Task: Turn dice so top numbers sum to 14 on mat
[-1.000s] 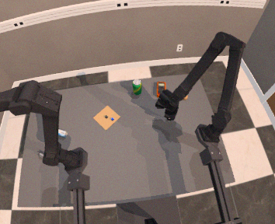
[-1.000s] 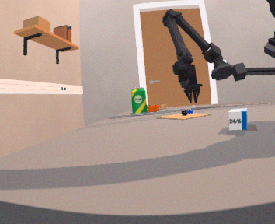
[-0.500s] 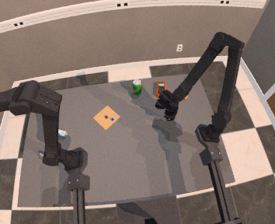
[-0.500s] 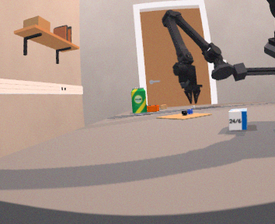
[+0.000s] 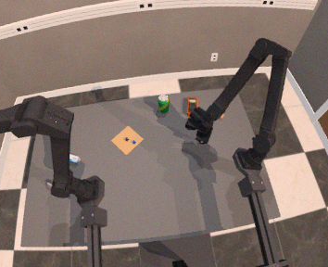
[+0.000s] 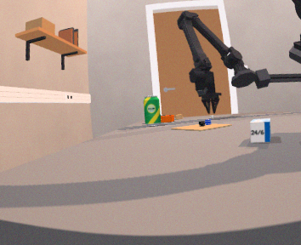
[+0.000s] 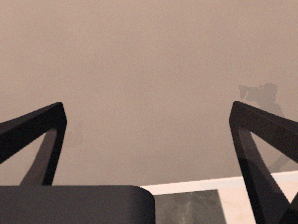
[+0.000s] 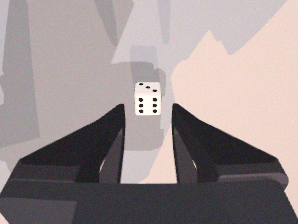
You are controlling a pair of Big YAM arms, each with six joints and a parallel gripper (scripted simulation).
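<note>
Now: right hand 420 mm to the right of the black die, 110 mm short of it and 20 mm above it. From my right hand the other things lie so: blue die 380 mm to the left, 80 mm ahead, 20 mm below; mat 420 mm to the left, 110 mm ahead, 30 mm below.
</note>
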